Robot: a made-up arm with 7 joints.
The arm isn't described. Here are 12 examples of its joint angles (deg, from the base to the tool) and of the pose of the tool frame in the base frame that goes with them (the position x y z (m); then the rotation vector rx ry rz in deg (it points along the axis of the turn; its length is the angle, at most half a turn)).
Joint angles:
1: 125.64 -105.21 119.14 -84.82 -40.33 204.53 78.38
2: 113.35 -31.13 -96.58 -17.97 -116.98 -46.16 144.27
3: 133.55 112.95 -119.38 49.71 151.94 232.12 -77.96
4: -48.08 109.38 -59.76 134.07 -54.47 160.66 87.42
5: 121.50 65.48 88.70 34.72 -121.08 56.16 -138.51
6: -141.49 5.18 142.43 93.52 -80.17 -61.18 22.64
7: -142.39 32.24 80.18 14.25 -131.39 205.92 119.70
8: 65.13 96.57 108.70 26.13 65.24 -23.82 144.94
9: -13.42 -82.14 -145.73 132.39 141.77 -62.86 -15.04
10: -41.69 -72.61 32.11 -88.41 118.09 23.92 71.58
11: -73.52 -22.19 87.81 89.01 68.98 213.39 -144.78
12: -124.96 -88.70 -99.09 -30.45 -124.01 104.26 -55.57
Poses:
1: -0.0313 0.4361 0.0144 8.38 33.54 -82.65
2: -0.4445 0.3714 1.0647 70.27 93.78 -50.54
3: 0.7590 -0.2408 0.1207 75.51 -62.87 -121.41
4: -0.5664 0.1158 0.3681 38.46 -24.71 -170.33
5: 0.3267 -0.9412 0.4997 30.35 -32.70 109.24
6: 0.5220 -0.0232 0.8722 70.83 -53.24 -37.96
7: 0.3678 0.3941 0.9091 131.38 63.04 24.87
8: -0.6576 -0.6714 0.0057 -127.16 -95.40 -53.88
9: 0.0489 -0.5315 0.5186 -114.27 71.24 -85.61
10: 0.1733 -0.5020 0.9833 -43.62 -29.80 -41.09
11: 0.2694 0.0026 0.6517 81.30 -41.40 11.97
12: -0.3738 -0.7336 0.0257 -5.90 -130.95 100.33
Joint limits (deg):
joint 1: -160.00..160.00
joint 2: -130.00..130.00
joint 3: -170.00..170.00
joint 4: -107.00..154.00
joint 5: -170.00..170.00
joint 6: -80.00..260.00
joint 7: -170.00..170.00
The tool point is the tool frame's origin. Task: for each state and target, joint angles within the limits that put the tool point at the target. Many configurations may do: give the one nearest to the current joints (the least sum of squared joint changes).
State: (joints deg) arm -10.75 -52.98 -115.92 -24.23 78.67 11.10 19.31
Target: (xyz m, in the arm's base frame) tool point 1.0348 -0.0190 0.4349
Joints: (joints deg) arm -7.20 -76.08 -118.92 -36.80 80.21 9.43 19.31
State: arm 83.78 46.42 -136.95 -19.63 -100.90 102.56 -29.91
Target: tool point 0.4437 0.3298 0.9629
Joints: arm 54.43 -12.05 -157.81 -36.12 -103.57 101.58 -29.91
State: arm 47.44 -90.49 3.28 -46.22 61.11 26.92 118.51
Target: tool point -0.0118 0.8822 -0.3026
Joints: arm 94.23 -126.02 2.32 -17.26 72.45 13.32 118.51
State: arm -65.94 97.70 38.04 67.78 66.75 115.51 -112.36
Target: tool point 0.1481 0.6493 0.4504
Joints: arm -85.97 109.59 53.40 68.16 70.50 115.49 -112.36
